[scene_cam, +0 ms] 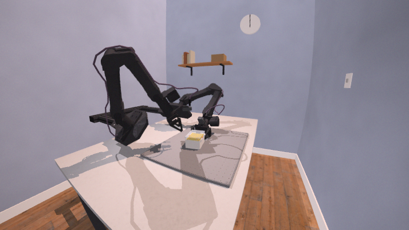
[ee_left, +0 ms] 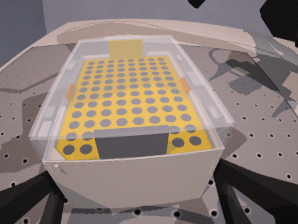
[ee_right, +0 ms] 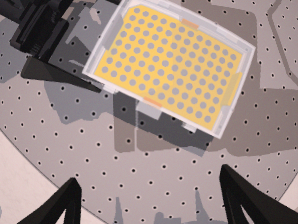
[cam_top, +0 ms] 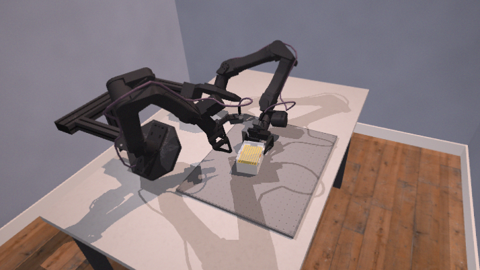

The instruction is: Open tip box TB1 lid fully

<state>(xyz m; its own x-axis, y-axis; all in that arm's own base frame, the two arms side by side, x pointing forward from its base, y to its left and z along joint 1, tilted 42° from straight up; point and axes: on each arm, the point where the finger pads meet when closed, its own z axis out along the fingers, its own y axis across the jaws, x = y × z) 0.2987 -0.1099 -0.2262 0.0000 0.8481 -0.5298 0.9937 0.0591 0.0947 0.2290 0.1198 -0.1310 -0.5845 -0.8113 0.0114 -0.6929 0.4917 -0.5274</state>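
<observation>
The tip box is 5 cm to the right of my left hand, 2 cm above it and 1 cm ahead of it.
Right now my right hand is 8 cm short of the tip box, 4 cm to the right of it and 6 cm above it.
</observation>
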